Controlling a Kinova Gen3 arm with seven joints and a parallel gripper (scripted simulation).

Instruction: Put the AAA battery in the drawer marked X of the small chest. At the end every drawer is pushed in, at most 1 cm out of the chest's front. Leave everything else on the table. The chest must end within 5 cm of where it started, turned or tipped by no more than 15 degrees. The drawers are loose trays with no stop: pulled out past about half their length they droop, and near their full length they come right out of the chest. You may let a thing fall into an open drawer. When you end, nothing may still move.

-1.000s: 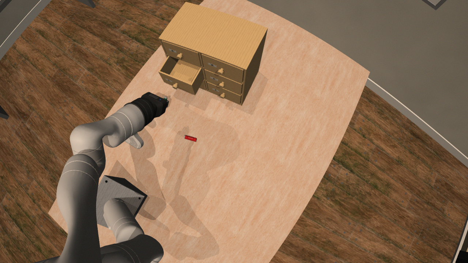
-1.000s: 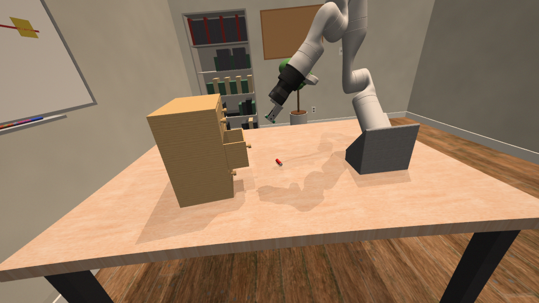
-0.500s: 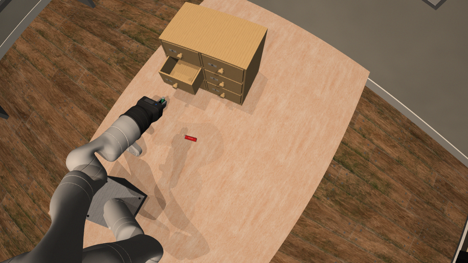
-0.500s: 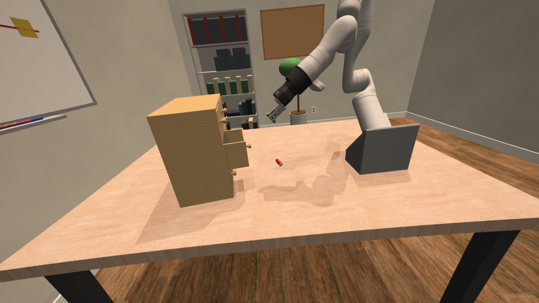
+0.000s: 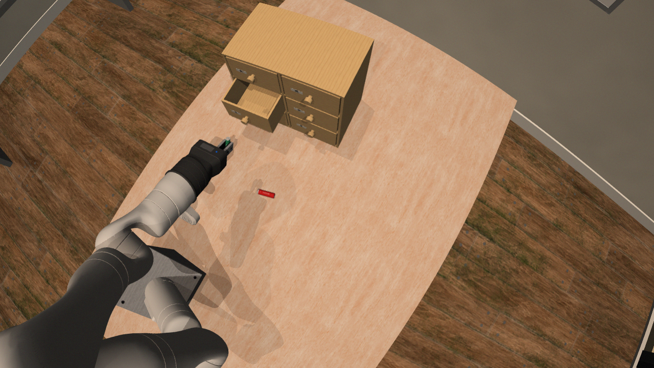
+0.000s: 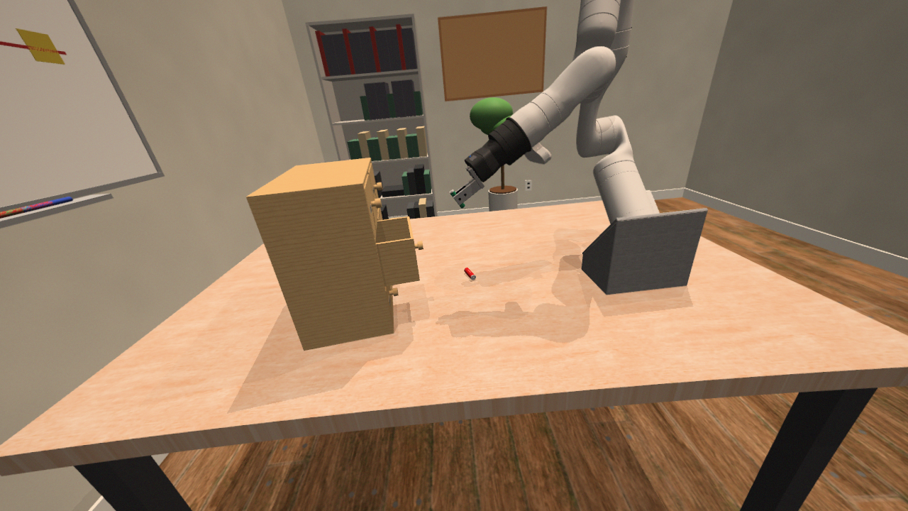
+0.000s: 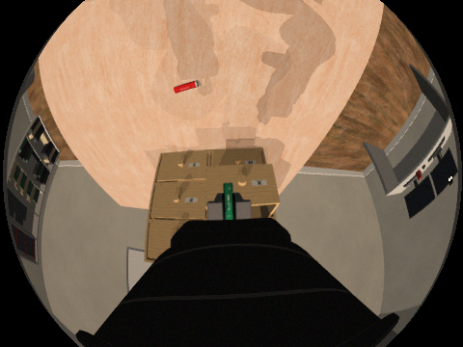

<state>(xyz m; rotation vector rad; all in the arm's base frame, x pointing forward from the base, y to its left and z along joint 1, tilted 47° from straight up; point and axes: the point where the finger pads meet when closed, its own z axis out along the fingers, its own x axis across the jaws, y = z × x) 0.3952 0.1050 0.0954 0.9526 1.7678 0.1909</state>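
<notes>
The green AAA battery lies 1 cm ahead of my hand and 1 cm below it. The rest, counted from my hand: red battery: 1 cm behind, 8 cm to the right, 23 cm below.
</notes>
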